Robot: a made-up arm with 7 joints.
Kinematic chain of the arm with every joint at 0, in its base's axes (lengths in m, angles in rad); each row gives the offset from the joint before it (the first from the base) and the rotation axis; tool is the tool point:
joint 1: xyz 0 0 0.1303 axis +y
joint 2: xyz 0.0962 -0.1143 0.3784 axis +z
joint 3: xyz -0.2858 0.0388 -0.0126 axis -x
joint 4: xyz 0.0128 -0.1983 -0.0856 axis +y
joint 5: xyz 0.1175 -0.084 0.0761 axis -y
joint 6: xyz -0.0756 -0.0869 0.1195 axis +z
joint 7: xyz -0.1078 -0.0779 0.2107 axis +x
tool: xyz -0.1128 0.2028 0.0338
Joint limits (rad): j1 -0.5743..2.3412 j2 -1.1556..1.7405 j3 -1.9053..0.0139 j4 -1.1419..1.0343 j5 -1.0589..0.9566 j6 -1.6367..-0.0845 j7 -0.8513..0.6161
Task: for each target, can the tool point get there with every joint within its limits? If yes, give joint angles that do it. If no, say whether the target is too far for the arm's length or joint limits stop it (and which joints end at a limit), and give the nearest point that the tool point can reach.
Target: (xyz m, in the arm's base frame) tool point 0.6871 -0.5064 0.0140
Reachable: yes | joints 1.4300 1.3397 -0.1309 -0.3405 -0.6507 -0.3217 -0.6401
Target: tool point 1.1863 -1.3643 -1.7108
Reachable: no: too far | nearest point 0.5277 -0.6867 -0.6887 | short by 1.392 m
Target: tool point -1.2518 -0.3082 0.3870
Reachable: no: joint limits stop it (at a limit: joint 1, joint 3, joint 4, joint 6, joint 7) | nearest point -0.9704 -0.2633 0.3818 | short by 0.285 m
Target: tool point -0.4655 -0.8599 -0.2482
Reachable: no: joint limits stop it (at a limit: joint 1, joint 2, joint 4, joint 6, joint 7) | nearest point -0.3558 -0.7748 -0.2392 | short by 0.139 m
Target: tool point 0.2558 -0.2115 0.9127
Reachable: yes | joints 0.9173 -0.1022 -0.1987 -0.6530 0.0074 -1.1620 0.3644
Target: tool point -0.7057 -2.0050 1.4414
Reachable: no: too far | nearest point -0.3140 -0.9003 0.8107 | short by 1.331 m
